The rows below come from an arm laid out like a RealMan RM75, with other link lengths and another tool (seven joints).
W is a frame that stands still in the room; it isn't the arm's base.
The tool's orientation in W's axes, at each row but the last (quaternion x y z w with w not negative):
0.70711 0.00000 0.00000 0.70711
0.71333 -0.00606 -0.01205 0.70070
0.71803 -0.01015 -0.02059 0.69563
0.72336 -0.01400 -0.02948 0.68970
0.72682 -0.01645 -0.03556 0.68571
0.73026 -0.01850 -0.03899 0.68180
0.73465 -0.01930 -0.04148 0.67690
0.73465 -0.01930 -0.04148 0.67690
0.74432 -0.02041 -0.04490 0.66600
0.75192 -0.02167 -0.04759 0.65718
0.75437 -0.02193 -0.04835 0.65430
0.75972 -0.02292 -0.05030 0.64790
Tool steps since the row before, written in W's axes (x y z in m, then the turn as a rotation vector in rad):
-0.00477 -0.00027 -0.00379 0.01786 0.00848 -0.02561
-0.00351 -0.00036 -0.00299 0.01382 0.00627 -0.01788
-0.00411 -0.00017 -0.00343 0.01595 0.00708 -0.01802
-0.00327 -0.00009 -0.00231 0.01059 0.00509 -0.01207
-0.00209 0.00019 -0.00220 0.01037 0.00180 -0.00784
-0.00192 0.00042 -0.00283 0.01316 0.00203 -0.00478
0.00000 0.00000 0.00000 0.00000 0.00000 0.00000
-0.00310 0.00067 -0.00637 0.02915 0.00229 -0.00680
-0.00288 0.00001 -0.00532 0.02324 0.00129 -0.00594
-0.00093 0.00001 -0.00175 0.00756 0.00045 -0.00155
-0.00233 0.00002 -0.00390 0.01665 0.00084 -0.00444
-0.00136 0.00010 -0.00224 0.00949 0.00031 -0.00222
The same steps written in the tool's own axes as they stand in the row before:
-0.00477 -0.00379 0.00027 0.01786 -0.02561 -0.00848
-0.00347 -0.00301 0.00050 0.01381 -0.01788 -0.00630
-0.00405 -0.00348 0.00046 0.01591 -0.01801 -0.00720
-0.00320 -0.00237 0.00040 0.01054 -0.01208 -0.00516
-0.00203 -0.00226 0.00009 0.01044 -0.00767 -0.00211
-0.00186 -0.00290 -0.00007 0.01310 -0.00456 -0.00278
0.00000 0.00000 0.00000 0.00000 0.00000 0.00000
-0.00292 -0.00649 0.00012 0.02907 -0.00615 -0.00427
-0.00266 -0.00537 0.00084 0.02325 -0.00536 -0.00282
-0.00085 -0.00176 0.00031 0.00754 -0.00137 -0.00100
-0.00215 -0.00393 0.00076 0.01667 -0.00401 -0.00190
-0.00126 -0.00227 0.00039 0.00950 -0.00195 -0.00097

